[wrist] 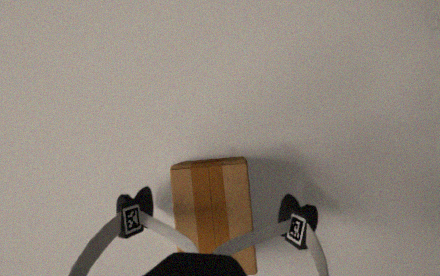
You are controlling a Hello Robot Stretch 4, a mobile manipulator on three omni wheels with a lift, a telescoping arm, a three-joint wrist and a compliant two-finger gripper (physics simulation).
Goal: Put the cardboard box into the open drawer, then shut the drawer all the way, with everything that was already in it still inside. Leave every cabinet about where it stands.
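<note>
The cardboard box lies on a plain light surface at the lower middle of the wrist view, its long side running nearly up and down, with a darker tape strip along its top. My gripper is open, with one fingertip to the left of the box and the other to the right, a gap on each side. The gripper's dark body and the inner finger strips cover part of the box's lower end. How far the fingertips are above the surface is hard to tell. The open drawer does not show in this view.
The light surface stretches around the box. A soft shadow falls on it to the right of the box.
</note>
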